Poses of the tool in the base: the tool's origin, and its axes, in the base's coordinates. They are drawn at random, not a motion.
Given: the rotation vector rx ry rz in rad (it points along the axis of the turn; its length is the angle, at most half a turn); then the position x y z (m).
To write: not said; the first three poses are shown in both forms.
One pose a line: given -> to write
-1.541 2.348 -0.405 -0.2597 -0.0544 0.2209 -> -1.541 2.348 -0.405 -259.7 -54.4 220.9
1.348 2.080 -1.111 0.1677 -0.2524 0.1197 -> 1.348 2.080 -1.111 167.7 -252.4 119.7
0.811 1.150 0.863 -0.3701 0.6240 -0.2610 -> 0.811 1.150 0.863 -370.1 624.0 -261.0
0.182 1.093 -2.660 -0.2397 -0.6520 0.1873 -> 0.182 1.093 -2.660 -239.7 -652.0 187.3
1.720 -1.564 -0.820 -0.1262 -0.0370 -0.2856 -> 1.720 -1.564 -0.820 -126.2 -37.0 -285.6
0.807 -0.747 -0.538 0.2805 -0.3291 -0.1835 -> 0.807 -0.747 -0.538 280.5 -329.1 -183.5
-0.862 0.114 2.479 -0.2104 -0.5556 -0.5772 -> -0.862 0.114 2.479 -210.4 -555.6 -577.2
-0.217 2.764 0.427 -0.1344 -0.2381 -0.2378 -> -0.217 2.764 0.427 -134.4 -238.1 -237.8
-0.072 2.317 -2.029 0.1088 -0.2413 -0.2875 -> -0.072 2.317 -2.029 108.8 -241.3 -287.5
